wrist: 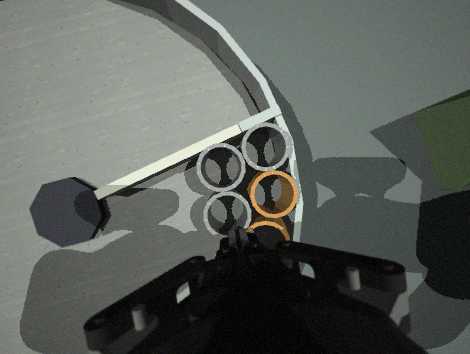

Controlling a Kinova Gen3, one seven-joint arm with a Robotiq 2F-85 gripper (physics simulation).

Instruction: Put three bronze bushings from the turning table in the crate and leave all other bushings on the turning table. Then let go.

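Frame: origin at the arm's base, x right, y back, z down, level; centimetres.
Seen in the pictures: gripper, fingertip midpoint: (238,240).
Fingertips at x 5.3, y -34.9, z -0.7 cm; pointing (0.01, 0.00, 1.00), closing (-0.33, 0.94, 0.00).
Offsets run from my fingertips to a thing's top centre. "pt": to the spot under its first point.
On the turning table {dx +9.1, dy -12.7, dz +2.8 cm} (115,95), a bronze bushing {dx +1.9, dy +4.3, dz -0.1 cm} (287,201) stands upright near the outer rim. A second bronze bushing {dx -1.3, dy +2.1, dz -0.7 cm} (267,223) stands just below it in the wrist view, partly hidden by my gripper. Three grey bushings stand beside them: one in the corner by the rim {pt dx +4.0, dy +4.7, dz +0.0 cm} (266,168), one to its left (199,167) and one lower left (227,193). My gripper (238,240) is shut and empty, its fingertips in front of the lower edge of the group, seen from above. The crate does not show in this view.
A pale divider bar {pt dx +8.2, dy -1.9, dz +0.9 cm} (170,163) runs from the dark hub {dx +9.1, dy -12.7, dz +2.8 cm} (65,212) to the white rim {pt dx +10.5, dy +7.9, dz +0.9 cm} (260,82), right along the bushings. A green bracket (450,145) stands at the right. Dark shadows fall across the turning table and the floor beside it.
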